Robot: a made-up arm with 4 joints. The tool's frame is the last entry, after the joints.
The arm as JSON. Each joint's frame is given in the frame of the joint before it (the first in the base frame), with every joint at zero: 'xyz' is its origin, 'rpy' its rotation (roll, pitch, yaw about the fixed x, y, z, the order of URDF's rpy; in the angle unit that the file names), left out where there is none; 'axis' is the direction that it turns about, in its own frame. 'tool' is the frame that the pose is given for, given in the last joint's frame.
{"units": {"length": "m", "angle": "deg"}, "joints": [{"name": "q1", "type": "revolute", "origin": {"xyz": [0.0, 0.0, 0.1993]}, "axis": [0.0, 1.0, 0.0]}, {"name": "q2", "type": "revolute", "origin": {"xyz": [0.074, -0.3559, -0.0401]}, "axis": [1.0, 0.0, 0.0]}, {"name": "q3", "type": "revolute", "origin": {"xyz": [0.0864, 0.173, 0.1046]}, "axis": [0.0, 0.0, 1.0]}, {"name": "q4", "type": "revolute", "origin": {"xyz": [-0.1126, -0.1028, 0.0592]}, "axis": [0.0, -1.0, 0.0]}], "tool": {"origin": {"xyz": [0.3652, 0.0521, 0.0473]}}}
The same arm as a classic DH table. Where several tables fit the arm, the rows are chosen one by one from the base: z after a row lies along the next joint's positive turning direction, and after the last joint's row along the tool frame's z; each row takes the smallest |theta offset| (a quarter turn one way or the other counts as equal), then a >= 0, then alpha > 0; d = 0 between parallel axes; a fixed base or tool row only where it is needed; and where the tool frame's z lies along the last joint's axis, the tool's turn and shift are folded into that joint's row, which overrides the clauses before.
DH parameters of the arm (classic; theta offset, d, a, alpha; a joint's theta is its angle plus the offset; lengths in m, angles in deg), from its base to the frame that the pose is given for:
base (fixed): 0 0.1993 0 -90
q1: 90 -0.3559 0.0401 90
q2: 90 0.1604 0.173 -90
q3: 90 0.1638 0.1126 -90
q4: 0 0.0507 -0.3652 90
tool (fixed): 180 0.0473 0 0

